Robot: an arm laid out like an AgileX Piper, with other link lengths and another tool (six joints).
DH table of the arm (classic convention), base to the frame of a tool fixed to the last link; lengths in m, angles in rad. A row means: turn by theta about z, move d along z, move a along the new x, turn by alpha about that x. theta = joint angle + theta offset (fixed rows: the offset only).
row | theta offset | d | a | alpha
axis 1 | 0 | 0.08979 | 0 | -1.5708
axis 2 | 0.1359 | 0 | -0.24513 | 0
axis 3 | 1.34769 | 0 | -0.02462 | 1.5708
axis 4 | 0 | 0.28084 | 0 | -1.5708
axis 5 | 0 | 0 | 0 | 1.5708
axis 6 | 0.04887 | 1.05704 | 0.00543 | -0.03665
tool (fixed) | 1.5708 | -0.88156 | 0 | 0
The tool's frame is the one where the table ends.
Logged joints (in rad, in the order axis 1, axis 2, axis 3, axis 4, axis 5, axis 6), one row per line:
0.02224, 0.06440, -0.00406, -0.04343, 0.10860, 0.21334
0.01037, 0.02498, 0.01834, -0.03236, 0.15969, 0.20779
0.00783, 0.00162, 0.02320, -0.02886, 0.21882, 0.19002
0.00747, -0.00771, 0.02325, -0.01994, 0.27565, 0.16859
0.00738, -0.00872, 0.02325, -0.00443, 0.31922, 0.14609
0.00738, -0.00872, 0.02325, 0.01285, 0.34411, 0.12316
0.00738, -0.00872, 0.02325, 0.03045, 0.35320, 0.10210
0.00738, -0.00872, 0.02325, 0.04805, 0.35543, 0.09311
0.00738, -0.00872, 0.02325, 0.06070, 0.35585, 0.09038
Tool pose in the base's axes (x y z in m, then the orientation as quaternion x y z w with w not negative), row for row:
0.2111, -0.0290, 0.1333, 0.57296, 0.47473, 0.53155, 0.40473
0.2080, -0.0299, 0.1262, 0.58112, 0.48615, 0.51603, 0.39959
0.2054, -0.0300, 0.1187, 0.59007, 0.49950, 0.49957, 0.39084
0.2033, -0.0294, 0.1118, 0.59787, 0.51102, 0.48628, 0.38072
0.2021, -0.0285, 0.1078, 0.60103, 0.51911, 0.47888, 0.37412
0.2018, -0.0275, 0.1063, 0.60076, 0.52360, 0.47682, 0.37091
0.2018, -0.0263, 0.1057, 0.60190, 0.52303, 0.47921, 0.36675
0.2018, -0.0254, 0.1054, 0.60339, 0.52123, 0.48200, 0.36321
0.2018, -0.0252, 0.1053, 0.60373, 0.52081, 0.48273, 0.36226
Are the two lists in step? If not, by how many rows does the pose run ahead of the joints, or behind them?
The pose runs 1 row ahead of the joints: the pose in row i belongs to the joints in row i + 1.
